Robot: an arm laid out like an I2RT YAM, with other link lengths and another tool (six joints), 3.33 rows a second.
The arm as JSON. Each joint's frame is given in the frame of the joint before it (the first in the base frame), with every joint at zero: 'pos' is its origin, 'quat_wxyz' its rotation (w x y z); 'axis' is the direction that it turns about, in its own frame. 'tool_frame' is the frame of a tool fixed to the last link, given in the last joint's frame.
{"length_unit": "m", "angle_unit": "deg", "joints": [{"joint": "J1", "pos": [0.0, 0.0, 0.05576], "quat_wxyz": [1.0, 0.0, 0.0, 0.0], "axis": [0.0, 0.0, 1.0]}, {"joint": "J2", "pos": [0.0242, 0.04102, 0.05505], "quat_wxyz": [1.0, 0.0, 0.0, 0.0], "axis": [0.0, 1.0, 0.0]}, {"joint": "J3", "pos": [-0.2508, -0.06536, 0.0], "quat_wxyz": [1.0, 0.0, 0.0, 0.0], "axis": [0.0, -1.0, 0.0]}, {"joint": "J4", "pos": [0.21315, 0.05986, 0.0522], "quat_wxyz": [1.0, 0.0, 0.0, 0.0], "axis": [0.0, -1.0, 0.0]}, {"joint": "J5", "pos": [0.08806, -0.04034, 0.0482], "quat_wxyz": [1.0, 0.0, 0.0, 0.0], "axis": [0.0, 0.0, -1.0]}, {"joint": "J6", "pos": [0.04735, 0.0, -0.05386], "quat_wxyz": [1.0, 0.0, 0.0, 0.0], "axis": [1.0, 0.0, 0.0]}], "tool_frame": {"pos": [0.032, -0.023, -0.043], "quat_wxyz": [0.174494, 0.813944, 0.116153, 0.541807]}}
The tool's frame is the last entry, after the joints.
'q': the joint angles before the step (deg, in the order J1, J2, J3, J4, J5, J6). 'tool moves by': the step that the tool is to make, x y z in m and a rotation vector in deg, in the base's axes. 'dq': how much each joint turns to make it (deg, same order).
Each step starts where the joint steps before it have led.
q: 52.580, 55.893, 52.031, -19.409, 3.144, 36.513
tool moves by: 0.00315, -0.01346, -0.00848, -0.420, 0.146, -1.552
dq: -3.038, -2.193, -2.727, 0.147, -1.304, -0.731
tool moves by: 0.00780, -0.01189, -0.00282, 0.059, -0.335, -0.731
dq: -4.356, -1.090, -1.241, 0.428, -3.242, -1.636
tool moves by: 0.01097, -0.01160, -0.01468, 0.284, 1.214, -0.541
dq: -5.746, 0.124, -3.422, 2.758, -5.177, -1.160
